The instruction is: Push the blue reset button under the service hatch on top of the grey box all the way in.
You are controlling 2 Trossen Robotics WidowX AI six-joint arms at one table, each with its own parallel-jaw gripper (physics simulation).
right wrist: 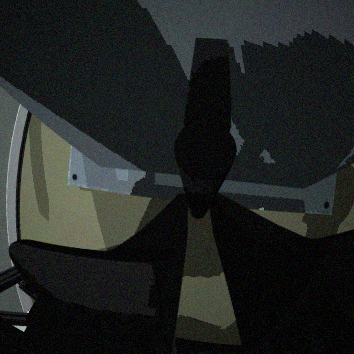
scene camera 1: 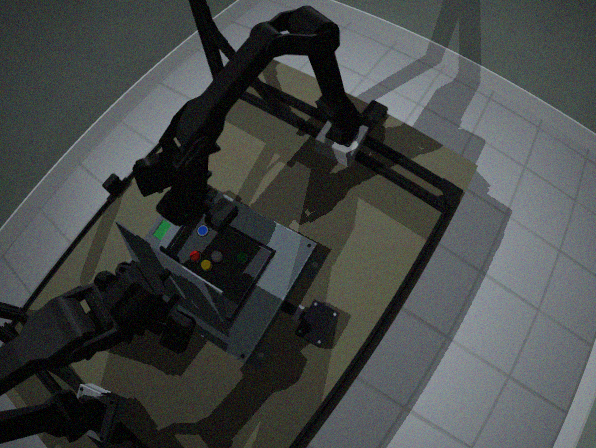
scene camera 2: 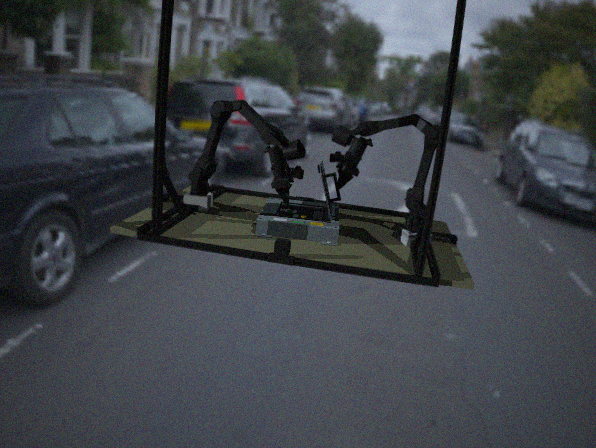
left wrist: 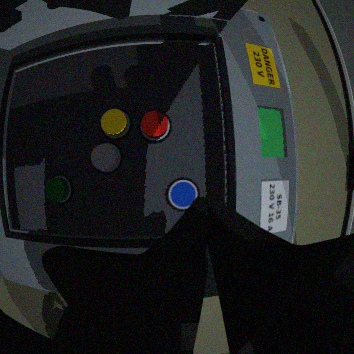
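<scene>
The grey box (scene camera 1: 287, 250) (scene camera 2: 324, 235) (left wrist: 245, 170) stands on the table, its service hatch (scene camera 1: 142, 255) (right wrist: 100, 100) standing open. The blue button (scene camera 1: 202, 230) (left wrist: 183, 194) lies in the uncovered recess; its face looks about level with its pale ring, but its exact depth is unclear. My left gripper (left wrist: 203, 204) (scene camera 2: 285, 201) is shut and empty, its tips above the panel; in the left wrist view they overlap the button's lower right edge. Whether they touch it is unclear. My right gripper (right wrist: 197, 200) (scene camera 2: 339, 186) is shut on the dark hatch handle (right wrist: 207, 100) on the hatch's outer side.
Red (left wrist: 154, 124), yellow (left wrist: 114, 122), grey (left wrist: 106, 157) and green (left wrist: 58, 189) buttons share the recess. A green label (left wrist: 272, 132) is on the box rim. A dark block (scene camera 1: 317, 322) lies beside the box. Black rails (scene camera 1: 380, 330) frame the table.
</scene>
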